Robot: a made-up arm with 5 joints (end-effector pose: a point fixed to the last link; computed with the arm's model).
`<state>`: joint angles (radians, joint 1 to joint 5).
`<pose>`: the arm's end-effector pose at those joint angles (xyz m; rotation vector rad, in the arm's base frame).
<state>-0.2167 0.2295 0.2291 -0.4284 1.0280</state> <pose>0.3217 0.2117 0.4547 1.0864 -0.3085 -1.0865</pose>
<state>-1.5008 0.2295 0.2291 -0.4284 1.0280</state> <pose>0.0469 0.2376 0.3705 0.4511 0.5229 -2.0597</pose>
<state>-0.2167 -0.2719 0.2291 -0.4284 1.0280</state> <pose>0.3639 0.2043 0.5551 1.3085 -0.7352 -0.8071</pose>
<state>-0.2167 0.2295 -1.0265 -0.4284 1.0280</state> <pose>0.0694 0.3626 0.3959 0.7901 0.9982 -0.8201</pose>
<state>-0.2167 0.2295 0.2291 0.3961 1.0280</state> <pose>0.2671 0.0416 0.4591 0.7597 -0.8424 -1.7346</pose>
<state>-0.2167 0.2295 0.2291 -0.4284 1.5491</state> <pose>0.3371 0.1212 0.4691 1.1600 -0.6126 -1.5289</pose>
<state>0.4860 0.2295 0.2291 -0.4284 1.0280</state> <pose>0.3765 0.2642 0.6022 1.2782 -0.6994 -0.4471</pose>
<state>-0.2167 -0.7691 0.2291 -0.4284 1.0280</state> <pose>0.3531 0.2014 0.6627 1.4801 -1.1484 -0.4760</pose>
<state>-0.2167 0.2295 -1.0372 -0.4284 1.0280</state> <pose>0.0668 0.3630 0.3967 0.7864 1.0088 -0.8167</pose>
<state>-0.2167 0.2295 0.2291 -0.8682 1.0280</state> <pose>0.2927 0.3038 0.4669 1.1938 -0.0315 -0.7155</pose>
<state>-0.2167 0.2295 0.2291 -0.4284 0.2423</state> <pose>0.2221 0.3025 0.4245 0.8994 0.1130 -0.4198</pose>
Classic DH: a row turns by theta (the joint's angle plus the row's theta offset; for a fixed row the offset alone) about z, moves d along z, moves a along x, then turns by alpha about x. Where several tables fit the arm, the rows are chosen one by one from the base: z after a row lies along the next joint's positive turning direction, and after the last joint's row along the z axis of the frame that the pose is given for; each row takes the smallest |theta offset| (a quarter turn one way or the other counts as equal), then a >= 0, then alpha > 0; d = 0 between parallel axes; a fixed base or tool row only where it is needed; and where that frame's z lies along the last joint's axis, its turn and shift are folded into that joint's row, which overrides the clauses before.
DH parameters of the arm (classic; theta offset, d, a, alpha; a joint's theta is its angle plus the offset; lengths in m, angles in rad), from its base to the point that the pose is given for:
base (fixed): -0.2255 0.7237 0.0681 1.1646
joint 1: 0.526 -0.348 0.0166 -2.6801
joint 2: 0.4186 -0.084 -0.0382 -2.4562
joint 3: -0.0786 0.0345 0.0235 0.8869
joint 4: -0.9201 -0.051 -0.0264 -0.4633
joint 5: 0.9058 0.0918 0.066 -2.1222
tool (fixed): -0.5793 -0.197 0 0

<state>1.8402 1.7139 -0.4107 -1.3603 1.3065</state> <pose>0.1391 0.3228 0.4317 0.5108 0.5066 -0.2031</pose>
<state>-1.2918 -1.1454 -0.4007 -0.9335 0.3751</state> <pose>0.1326 0.3735 0.4212 1.0191 0.3392 -0.1709</pose>
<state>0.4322 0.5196 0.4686 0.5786 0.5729</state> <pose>0.3418 0.0820 0.5539 0.9348 -1.0220 -1.2410</pose>
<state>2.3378 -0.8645 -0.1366 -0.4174 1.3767</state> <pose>-0.0895 0.3396 0.7143 1.5051 -1.1948 2.3967</pose>
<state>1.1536 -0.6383 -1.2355 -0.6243 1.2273</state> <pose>0.3314 0.4078 0.5377 0.6376 -0.5050 0.5561</pose>
